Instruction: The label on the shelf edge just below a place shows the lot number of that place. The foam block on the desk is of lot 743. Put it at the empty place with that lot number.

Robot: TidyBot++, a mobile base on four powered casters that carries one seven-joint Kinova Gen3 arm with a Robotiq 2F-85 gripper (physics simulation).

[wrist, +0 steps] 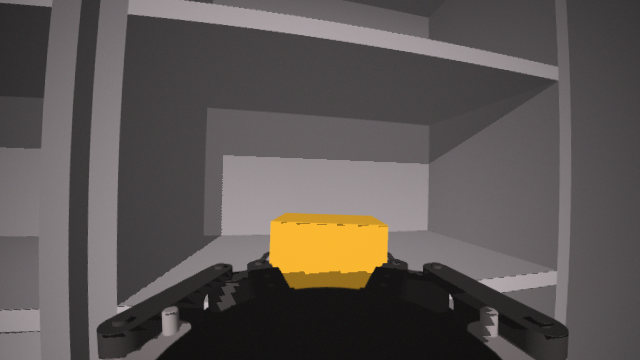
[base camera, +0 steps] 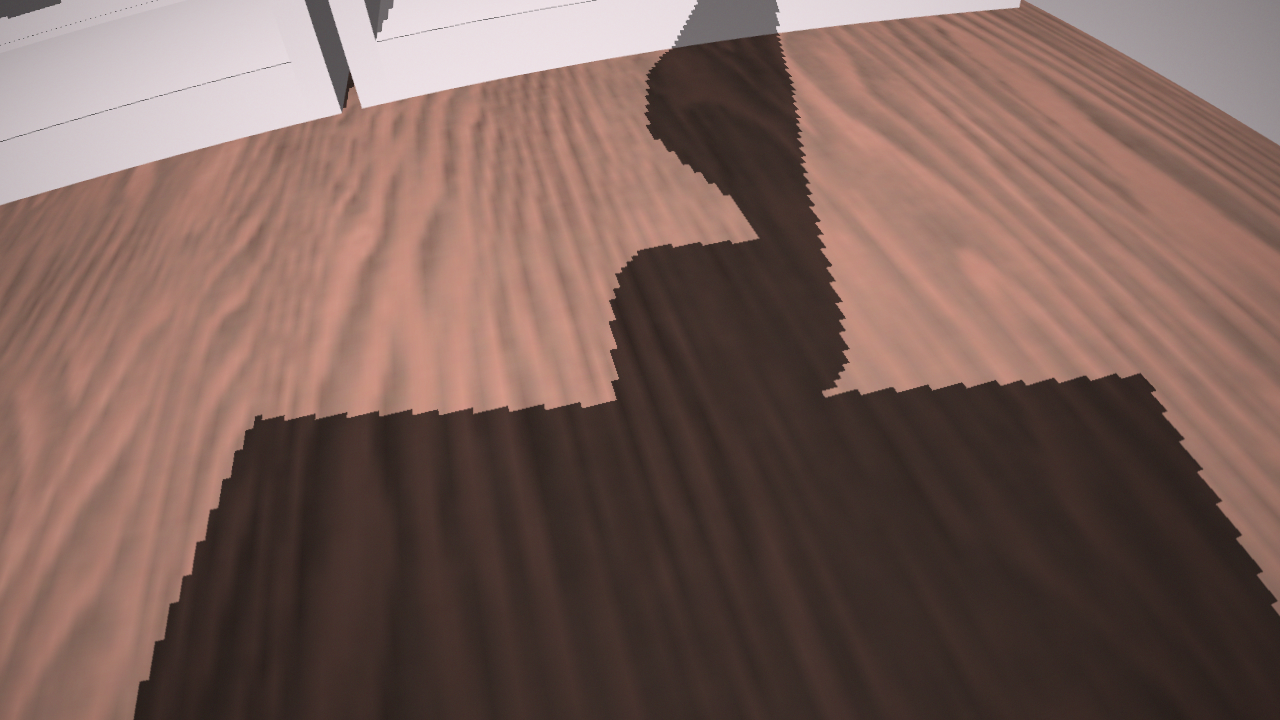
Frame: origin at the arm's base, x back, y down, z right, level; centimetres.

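Where they show: gripper, fingertip midpoint: (wrist: 326, 258).
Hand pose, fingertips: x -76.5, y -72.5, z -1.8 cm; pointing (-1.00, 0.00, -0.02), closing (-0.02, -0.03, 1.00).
Each offset is from my fingertips to the top centre of the thing. "pt": to the spot under its first point. Level surfaces: height alone.
The foam block @[dx +2.3, dy -3.2, dz +0.0 cm] (wrist: 328, 247) is an orange-yellow box at the lower middle of the wrist view. My gripper (wrist: 326, 258) is shut on it, with a dark finger at each side. The block stands out in front of an open shelf place and looks higher than its lower board @[pt dx -33.1, dy +14.9, dz +41.7 cm] (wrist: 525, 282). How far it is from the board's front edge I cannot tell. The middle of that edge is hidden behind the gripper, and no label is readable. No other object shows in this place. Neither block nor gripper shows in the base camera view.
An upper board (wrist: 350, 36) crosses above the place. A left post (wrist: 107, 150) and a right side panel (wrist: 563, 150) bound it. More shelf places lie left of the post. In the base camera view, white furniture (base camera: 179, 116) stands at the back of the wooden floor @[dy +112.2 cm] (base camera: 447, 313), which bears a dark shadow.
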